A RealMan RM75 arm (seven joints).
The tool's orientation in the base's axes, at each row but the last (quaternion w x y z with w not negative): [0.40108, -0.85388, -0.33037, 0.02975]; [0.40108, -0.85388, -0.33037, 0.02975]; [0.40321, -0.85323, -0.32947, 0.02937]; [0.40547, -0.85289, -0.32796, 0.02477]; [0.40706, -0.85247, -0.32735, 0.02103]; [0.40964, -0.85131, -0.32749, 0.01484]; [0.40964, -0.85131, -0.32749, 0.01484]
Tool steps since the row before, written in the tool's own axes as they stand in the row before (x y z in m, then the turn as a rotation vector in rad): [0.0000, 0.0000, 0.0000, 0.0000, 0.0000, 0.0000]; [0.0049, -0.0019, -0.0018, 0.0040, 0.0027, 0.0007]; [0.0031, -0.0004, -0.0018, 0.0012, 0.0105, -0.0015]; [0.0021, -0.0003, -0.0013, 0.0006, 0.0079, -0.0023]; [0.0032, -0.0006, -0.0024, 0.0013, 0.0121, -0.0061]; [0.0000, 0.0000, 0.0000, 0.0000, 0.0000, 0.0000]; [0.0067, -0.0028, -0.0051, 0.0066, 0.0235, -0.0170]
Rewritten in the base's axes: [0.0000, 0.0000, 0.0000, 0.0000, 0.0000, 0.0000]; [0.0034, 0.0026, 0.0036, 0.0044, 0.0016, -0.0015]; [0.0028, 0.0008, 0.0022, 0.0071, -0.0051, -0.0062]; [0.0019, 0.0005, 0.0016, 0.0054, -0.0048, -0.0039]; [0.0029, 0.0005, 0.0028, 0.0094, -0.0089, -0.0042]; [0.0000, 0.0000, 0.0000, 0.0000, 0.0000, 0.0000]; [0.0052, 0.0016, 0.0070, 0.0230, -0.0185, -0.0037]
